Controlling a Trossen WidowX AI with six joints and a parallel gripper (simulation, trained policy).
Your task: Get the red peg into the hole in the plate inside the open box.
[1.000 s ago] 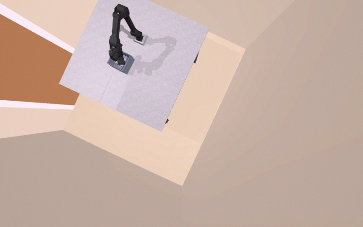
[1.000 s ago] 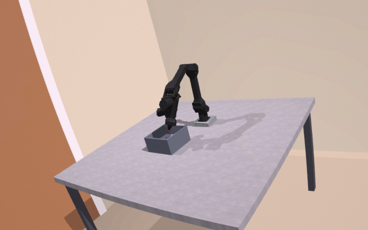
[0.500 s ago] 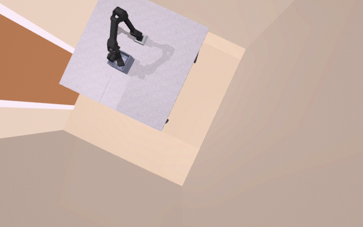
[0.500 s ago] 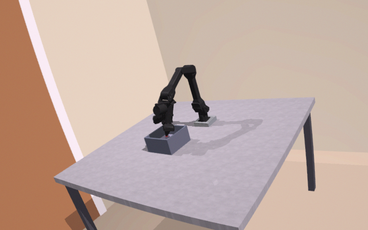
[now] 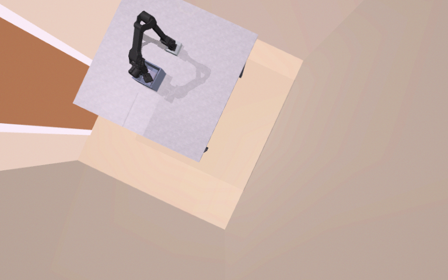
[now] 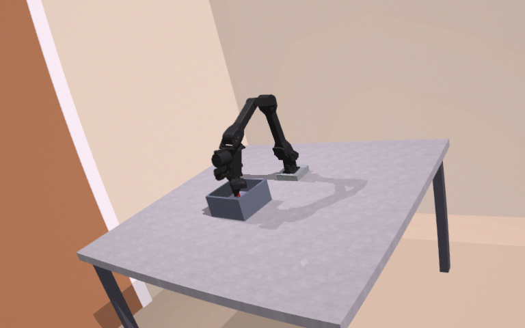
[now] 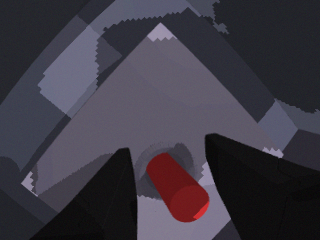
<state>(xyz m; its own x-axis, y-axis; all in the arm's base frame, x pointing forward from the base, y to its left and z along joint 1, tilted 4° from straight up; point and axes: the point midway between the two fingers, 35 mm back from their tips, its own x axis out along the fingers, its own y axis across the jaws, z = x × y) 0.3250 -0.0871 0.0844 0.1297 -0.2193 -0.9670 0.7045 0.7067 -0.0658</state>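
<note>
The red peg lies 10 mm behind my gripper tip, 10 mm to the left of it and 20 mm below it. From my gripper tip the other things lie so: grey box: 10 mm behind, 10 mm to the left, 40 mm below; then plate: 10 mm behind, 10 mm to the left, 20 mm below.
</note>
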